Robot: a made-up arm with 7 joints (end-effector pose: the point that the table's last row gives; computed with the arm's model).
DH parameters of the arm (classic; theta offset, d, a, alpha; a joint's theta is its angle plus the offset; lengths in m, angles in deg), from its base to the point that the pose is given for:
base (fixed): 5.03 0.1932 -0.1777 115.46
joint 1: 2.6 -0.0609 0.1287 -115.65
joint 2: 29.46 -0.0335 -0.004 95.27
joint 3: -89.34 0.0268 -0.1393 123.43
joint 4: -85.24 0.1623 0.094 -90
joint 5: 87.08 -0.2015 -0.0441 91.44
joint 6: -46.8 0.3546 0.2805 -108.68
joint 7: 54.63 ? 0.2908 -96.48
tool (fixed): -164.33 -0.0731 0 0
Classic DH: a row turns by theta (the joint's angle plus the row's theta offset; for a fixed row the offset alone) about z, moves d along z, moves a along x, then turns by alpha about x.
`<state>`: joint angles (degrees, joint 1 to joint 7).
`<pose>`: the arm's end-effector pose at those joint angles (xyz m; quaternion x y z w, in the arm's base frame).
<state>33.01 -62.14 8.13 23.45 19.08 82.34 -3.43</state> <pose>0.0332 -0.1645 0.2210 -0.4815 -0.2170 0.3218 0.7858</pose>
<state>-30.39 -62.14 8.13 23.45 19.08 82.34 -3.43</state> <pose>0.0028 -0.0683 0.0142 -0.2412 0.0914 0.6879 0.6784</pose>
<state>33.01 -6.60 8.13 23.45 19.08 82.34 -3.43</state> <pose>0.1383 -0.0408 0.2824 -0.5298 -0.2920 0.6553 0.4524</pose>
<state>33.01 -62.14 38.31 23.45 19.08 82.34 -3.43</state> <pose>-0.0118 -0.1788 0.3038 -0.6599 -0.2615 0.1638 0.6851</pose>
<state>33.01 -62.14 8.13 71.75 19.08 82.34 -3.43</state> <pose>-0.1456 -0.2046 0.1476 -0.3727 0.1718 0.4300 0.8042</pose>
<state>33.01 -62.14 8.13 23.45 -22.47 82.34 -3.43</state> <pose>0.2187 -0.0212 0.2425 -0.4247 -0.2908 0.6149 0.5974</pose>
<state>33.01 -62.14 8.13 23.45 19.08 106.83 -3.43</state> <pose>0.0899 0.0121 0.0906 -0.3050 -0.3222 0.3084 0.8414</pose>
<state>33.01 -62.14 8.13 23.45 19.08 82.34 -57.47</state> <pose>0.3030 -0.1951 0.1993 -0.3960 -0.5494 0.5098 0.5305</pose>
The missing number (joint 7, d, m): 0.1865
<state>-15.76 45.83 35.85 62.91 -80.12 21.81 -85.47</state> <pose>-0.8273 0.1261 -0.1014 -0.4719 0.0014 -0.2080 0.8567</pose>
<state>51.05 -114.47 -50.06 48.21 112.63 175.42 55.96</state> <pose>0.1561 -0.0461 0.3893 0.5953 0.1087 -0.5339 0.5905</pose>
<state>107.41 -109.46 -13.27 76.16 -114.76 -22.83 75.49</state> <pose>-0.3310 -0.0991 0.6804 -0.5434 -0.5348 -0.4407 0.4738</pose>
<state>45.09 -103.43 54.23 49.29 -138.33 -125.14 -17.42</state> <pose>-0.5049 0.5120 0.6172 0.7683 0.0496 0.2297 0.5954</pose>
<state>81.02 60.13 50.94 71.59 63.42 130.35 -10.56</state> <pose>0.1989 -0.1596 0.4102 -0.6823 -0.6144 0.3295 0.2201</pose>
